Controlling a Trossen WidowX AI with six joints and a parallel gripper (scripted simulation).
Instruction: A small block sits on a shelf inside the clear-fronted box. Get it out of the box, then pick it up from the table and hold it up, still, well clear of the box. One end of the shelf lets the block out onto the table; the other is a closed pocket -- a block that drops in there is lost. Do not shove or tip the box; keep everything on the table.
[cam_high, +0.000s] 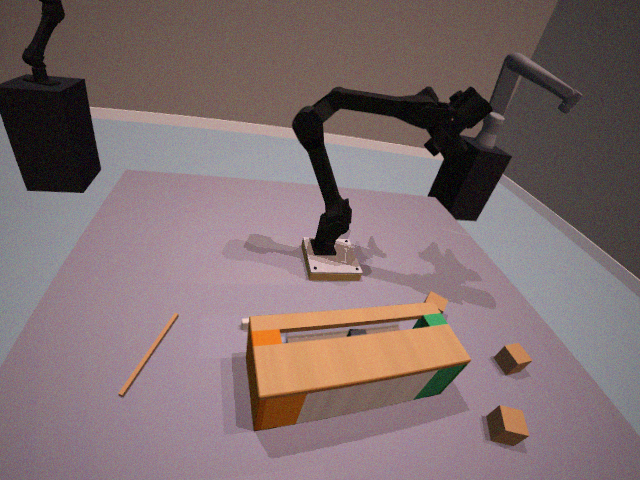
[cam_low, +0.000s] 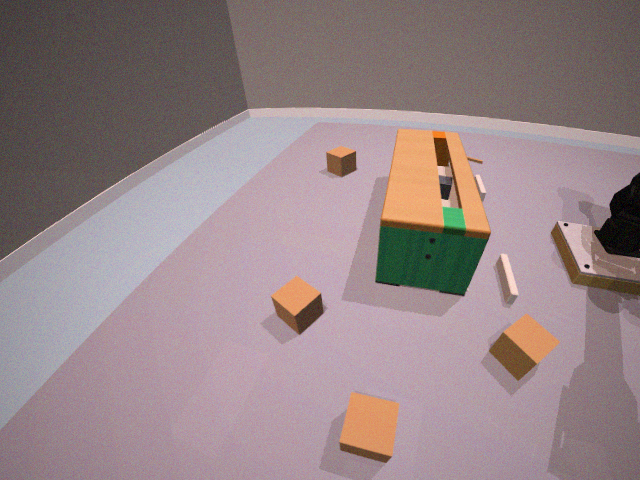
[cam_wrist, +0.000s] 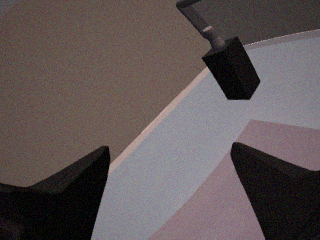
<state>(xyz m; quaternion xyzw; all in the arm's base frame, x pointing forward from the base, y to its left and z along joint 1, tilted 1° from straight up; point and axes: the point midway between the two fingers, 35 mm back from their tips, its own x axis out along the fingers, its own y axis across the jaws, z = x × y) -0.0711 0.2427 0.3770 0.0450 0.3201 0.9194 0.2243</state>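
Right now my gripper tip is 44 cm short of the dark block, 28 cm to the left of it and 32 cm above it. Round my gripper tip: box (43 cm ahead, 29 cm to the right, 35 cm below); then thin wooden stick (38 cm ahead, 66 cm to the right, 41 cm below).
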